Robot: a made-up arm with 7 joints. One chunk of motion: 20 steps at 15 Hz.
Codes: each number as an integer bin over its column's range. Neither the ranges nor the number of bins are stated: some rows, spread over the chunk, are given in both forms.
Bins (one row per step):
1: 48 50 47 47 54 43 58
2: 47 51 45 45 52 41 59
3: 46 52 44 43 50 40 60
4: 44 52 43 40 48 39 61
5: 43 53 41 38 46 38 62
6: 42 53 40 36 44 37 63
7: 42 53 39 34 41 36 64
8: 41 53 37 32 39 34 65
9: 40 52 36 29 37 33 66
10: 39 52 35 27 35 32 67
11: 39 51 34 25 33 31 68
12: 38 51 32 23 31 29 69
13: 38 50 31 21 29 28 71
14: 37 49 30 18 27 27 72
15: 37 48 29 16 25 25 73
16: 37 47 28 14 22 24 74
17: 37 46 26 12 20 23 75
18: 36 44 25 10 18 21 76
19: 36 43 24 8 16 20 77
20: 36 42 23 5 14 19 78
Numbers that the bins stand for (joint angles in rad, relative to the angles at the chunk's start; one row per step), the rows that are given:
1: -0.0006 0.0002 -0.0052 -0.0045 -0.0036 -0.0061 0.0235
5: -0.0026 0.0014 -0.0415 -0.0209 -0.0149 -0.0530 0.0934
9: -0.0038 0.0010 -0.0718 -0.0373 -0.0277 -0.1000 0.1633
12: -0.0046 0.0006 -0.0961 -0.0482 -0.0362 -0.1376 0.2158
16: -0.0051 -0.0010 -0.1203 -0.0645 -0.0489 -0.1845 0.3031
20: -0.0055 -0.0030 -0.1506 -0.0809 -0.0602 -0.2315 0.3730
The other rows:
2: -0.0010 0.0006 -0.0173 -0.0082 -0.0065 -0.0248 0.0410
3: -0.0014 0.0010 -0.0233 -0.0118 -0.0093 -0.0342 0.0585
4: -0.0022 0.0010 -0.0294 -0.0173 -0.0121 -0.0436 0.0760
6: -0.0030 0.0014 -0.0476 -0.0245 -0.0178 -0.0624 0.1109
7: -0.0030 0.0014 -0.0536 -0.0282 -0.0220 -0.0718 0.1284
8: -0.0034 0.0014 -0.0658 -0.0318 -0.0248 -0.0906 0.1459
10: -0.0042 0.0010 -0.0779 -0.0409 -0.0305 -0.1094 0.1808
11: -0.0042 0.0006 -0.0839 -0.0445 -0.0333 -0.1188 0.1983
13: -0.0046 0.0002 -0.1021 -0.0518 -0.0390 -0.1470 0.2507
14: -0.0051 -0.0002 -0.1082 -0.0573 -0.0418 -0.1564 0.2682
15: -0.0051 -0.0006 -0.1142 -0.0609 -0.0446 -0.1752 0.2857
17: -0.0051 -0.0014 -0.1324 -0.0682 -0.0517 -0.1939 0.3206
18: -0.0055 -0.0022 -0.1385 -0.0718 -0.0545 -0.2127 0.3381
19: -0.0055 -0.0026 -0.1445 -0.0755 -0.0574 -0.2221 0.3556

